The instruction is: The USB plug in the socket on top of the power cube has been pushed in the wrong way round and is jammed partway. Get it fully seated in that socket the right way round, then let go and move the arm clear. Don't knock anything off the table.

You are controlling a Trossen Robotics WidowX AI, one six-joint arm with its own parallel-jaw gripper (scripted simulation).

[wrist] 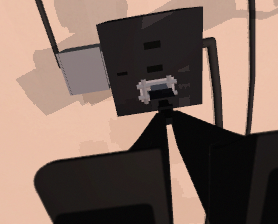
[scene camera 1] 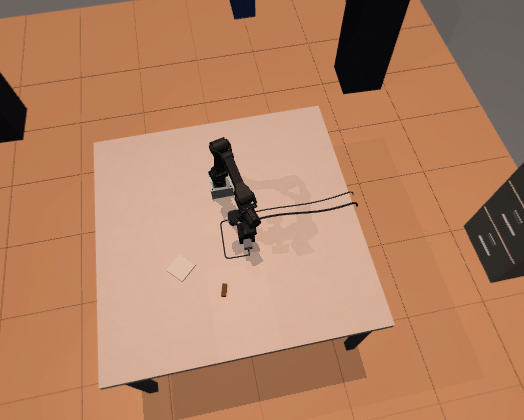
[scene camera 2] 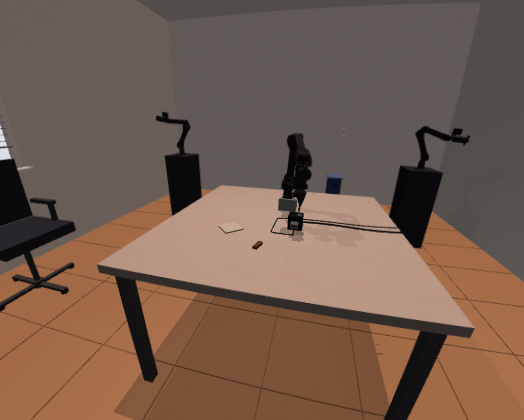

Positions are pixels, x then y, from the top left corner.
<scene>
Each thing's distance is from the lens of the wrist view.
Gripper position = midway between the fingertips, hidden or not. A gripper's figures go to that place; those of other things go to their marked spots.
my gripper (wrist: 167, 118): 12 cm
dark USB plug (wrist: 162, 98): 12 cm
</scene>
